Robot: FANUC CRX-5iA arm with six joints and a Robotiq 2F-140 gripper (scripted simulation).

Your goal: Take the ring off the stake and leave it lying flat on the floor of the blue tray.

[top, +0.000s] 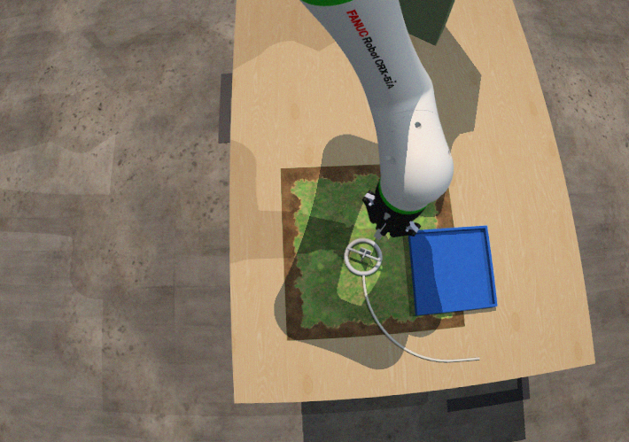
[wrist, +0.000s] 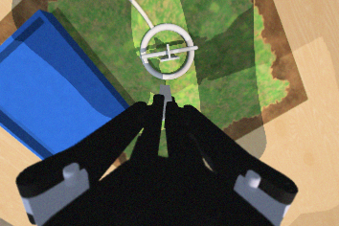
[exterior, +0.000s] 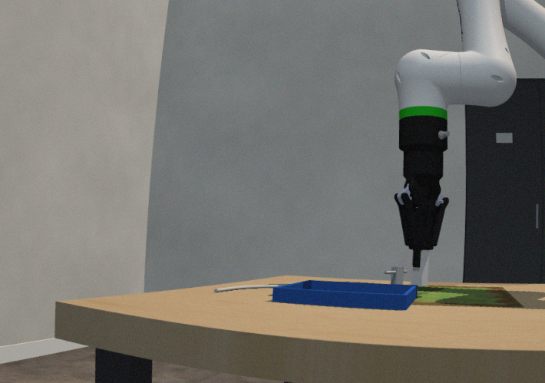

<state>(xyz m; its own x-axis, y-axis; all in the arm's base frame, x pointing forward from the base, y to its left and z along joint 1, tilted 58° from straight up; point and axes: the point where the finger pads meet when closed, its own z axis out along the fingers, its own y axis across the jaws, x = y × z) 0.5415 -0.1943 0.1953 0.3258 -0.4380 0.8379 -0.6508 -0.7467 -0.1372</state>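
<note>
My gripper is now 2 cm short of the green mat, 3 cm to the left of it and 6 cm above it. From my hand the other things lie so: grey stake 3 cm ahead, 6 cm to the right, 2 cm below; blue tray 15 cm ahead, 11 cm to the left, 4 cm below; ring 3 cm ahead, 6 cm to the right, 4 cm below.
</note>
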